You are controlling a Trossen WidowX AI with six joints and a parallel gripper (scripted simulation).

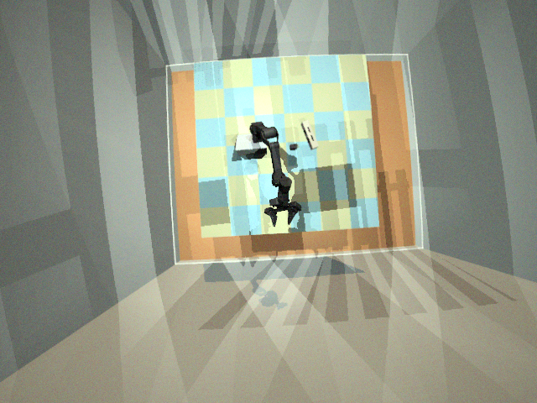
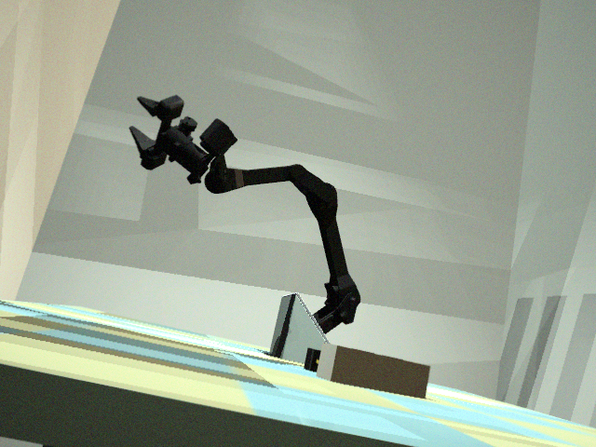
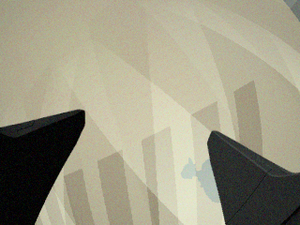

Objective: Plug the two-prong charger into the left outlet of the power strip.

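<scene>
Right now the dark charger is 23 cm ahead of my gripper tip, 47 cm to the left of it and 44 cm below it.
</scene>
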